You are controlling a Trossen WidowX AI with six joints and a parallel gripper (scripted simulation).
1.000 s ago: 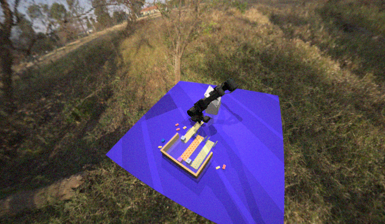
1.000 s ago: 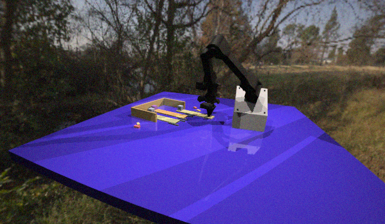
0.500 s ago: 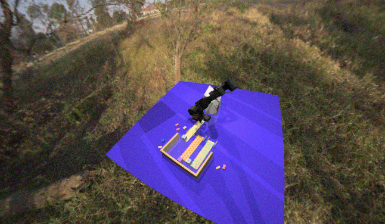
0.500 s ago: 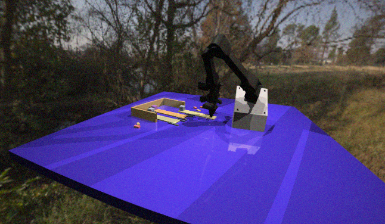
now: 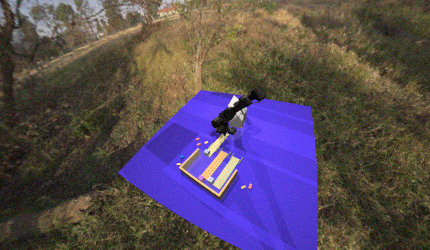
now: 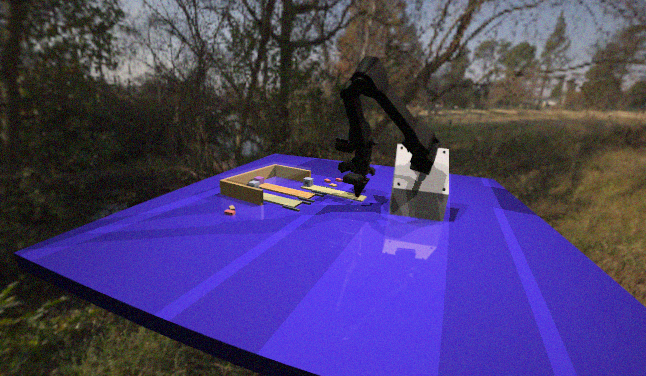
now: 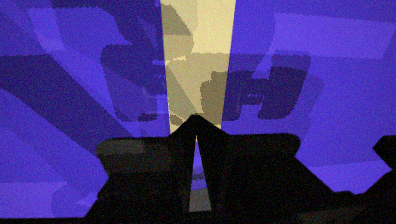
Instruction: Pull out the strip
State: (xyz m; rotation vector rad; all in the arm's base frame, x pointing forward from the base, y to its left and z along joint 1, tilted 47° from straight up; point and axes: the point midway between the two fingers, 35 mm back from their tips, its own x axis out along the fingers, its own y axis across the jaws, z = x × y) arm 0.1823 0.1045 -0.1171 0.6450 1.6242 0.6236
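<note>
Right now my gripper tip is 100 mm short of the strip and 10 mm to the left of it. Also, from my gripper tip: blue disc (330 mm ahead, 170 mm to the right).
</note>
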